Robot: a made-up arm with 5 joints. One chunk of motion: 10 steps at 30 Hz.
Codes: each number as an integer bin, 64 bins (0 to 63) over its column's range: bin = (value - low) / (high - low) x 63, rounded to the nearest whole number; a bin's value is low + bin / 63 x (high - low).
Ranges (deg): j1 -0.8..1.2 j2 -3.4..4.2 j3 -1..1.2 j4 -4.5..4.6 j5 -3.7..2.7
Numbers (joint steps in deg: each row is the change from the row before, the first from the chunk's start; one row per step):
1: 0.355 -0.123 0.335 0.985 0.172
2: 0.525 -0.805 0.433 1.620 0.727
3: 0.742 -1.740 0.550 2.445 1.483
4: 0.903 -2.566 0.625 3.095 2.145
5: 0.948 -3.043 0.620 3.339 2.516
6: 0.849 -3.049 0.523 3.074 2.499
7: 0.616 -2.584 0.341 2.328 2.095
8: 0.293 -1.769 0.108 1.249 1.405
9: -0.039 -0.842 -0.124 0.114 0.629
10: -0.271 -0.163 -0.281 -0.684 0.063
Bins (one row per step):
1: 36 27 38 38 38
2: 42 22 41 42 44
3: 49 14 44 48 51
4: 54 7 47 53 58
5: 55 3 46 54 61
6: 52 3 44 52 61
7: 45 7 38 47 57
8: 34 14 32 40 50
9: 24 21 25 32 43
10: 17 27 21 26 37

